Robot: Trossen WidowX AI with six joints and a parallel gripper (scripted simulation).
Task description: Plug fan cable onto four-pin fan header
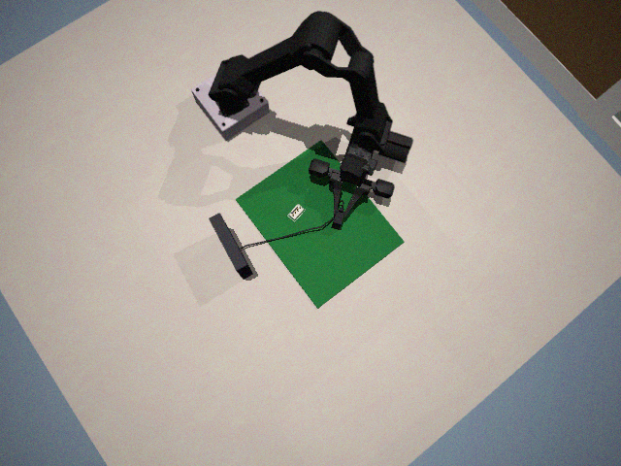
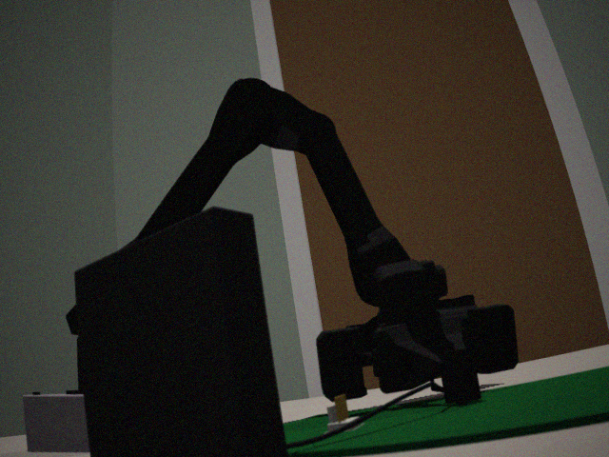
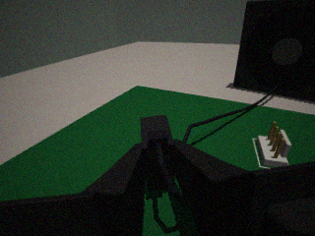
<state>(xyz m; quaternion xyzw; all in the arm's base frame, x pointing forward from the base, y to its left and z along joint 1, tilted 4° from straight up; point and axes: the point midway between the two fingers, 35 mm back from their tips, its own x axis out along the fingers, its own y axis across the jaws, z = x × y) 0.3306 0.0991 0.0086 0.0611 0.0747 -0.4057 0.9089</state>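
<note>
Now: gripper tip 1 cm above the black plug. Also, from my gripper tip: fan 5 cm behind, 22 cm to the right, 3 cm above; then white four-pin fan header 6 cm behind, 7 cm to the right, 3 cm below; then green board 2 cm behind, 4 cm to the right, 5 cm below.
</note>
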